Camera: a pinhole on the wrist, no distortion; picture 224 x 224 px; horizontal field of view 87.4 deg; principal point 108.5 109.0 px. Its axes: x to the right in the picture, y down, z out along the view. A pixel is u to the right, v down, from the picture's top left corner.
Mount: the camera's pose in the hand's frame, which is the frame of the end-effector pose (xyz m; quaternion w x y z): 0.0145 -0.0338 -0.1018 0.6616 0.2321 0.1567 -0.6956
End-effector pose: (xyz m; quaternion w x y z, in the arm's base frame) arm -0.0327 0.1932 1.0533 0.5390 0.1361 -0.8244 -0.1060
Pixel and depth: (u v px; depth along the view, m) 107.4 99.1 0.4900
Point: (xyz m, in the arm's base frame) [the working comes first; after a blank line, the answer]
In the camera's frame: -0.0046 -0.0414 0.4900

-0.2542 -0.0371 0.7675
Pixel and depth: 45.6 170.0 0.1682
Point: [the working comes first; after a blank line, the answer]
In the camera's frame: -0.0903 0.0875 0.1682

-0.1466 0.1185 1.0704
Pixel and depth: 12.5 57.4 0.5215
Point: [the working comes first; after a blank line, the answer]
In the camera's frame: -0.4272 -0.2296 0.5215

-0.4379 0.3663 0.6315
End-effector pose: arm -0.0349 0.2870 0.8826 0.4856 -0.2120 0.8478 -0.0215
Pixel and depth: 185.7 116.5 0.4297
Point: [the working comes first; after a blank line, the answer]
In the camera's frame: 0.2830 0.0275 0.4297

0.2344 -0.1450 0.9549
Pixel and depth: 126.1 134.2 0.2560
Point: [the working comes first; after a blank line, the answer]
In the camera's frame: 0.0384 0.0550 0.2560

0.0995 0.1025 0.8486
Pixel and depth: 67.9 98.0 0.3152
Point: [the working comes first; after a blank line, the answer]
In the camera's frame: -0.1092 -0.0296 0.3152

0.2047 0.2479 0.8326
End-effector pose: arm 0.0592 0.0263 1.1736 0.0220 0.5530 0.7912 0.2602
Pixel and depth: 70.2 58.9 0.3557
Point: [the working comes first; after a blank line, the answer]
In the camera's frame: -0.1162 -0.1521 0.3557

0.1112 -0.0620 0.8683
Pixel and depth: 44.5 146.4 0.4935
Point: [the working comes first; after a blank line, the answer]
In the camera's frame: -0.2695 0.1575 0.4935

0.0994 0.2945 0.7633
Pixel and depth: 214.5 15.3 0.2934
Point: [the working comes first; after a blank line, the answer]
In the camera's frame: 0.2654 -0.2346 0.2934

-0.1877 -0.3075 0.9502
